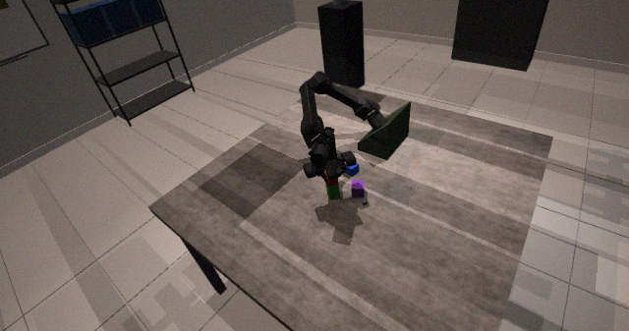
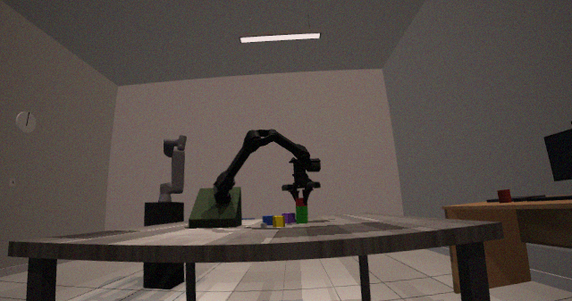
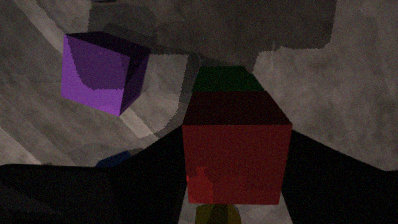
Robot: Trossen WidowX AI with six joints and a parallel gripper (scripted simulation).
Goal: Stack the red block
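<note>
Now: gripper tip 10 mm below the red block. Also, from my gripper tip: blue block (160 mm behind, 30 mm to the right, 60 mm below); then purple block (70 mm behind, 70 mm to the left, 60 mm below); then yellow block (90 mm behind, 150 mm to the right, 60 mm below).
</note>
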